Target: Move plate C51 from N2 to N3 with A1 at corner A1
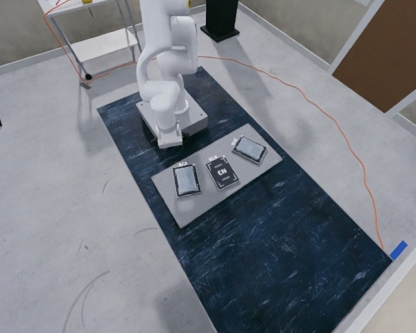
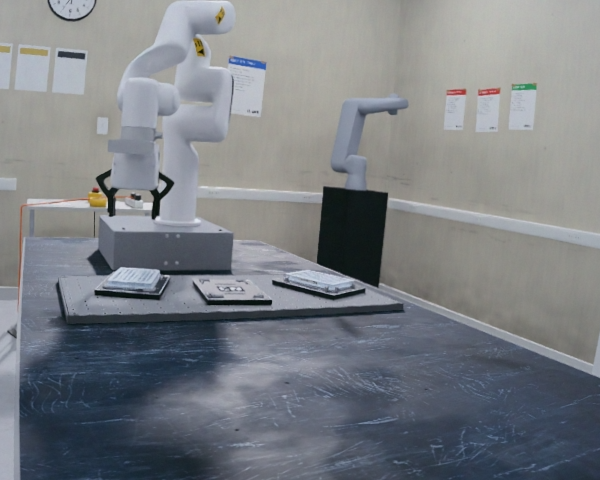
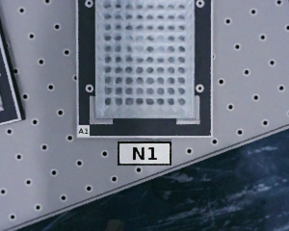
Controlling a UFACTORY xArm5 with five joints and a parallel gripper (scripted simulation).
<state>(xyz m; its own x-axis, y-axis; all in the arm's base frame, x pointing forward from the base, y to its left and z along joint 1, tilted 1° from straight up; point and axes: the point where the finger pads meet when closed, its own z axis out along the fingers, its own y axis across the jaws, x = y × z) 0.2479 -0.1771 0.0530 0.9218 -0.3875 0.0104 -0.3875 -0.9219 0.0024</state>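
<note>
Right now my hand is 180 mm short of the plate C51, 370 mm to the right of it and 110 mm above it.
</note>
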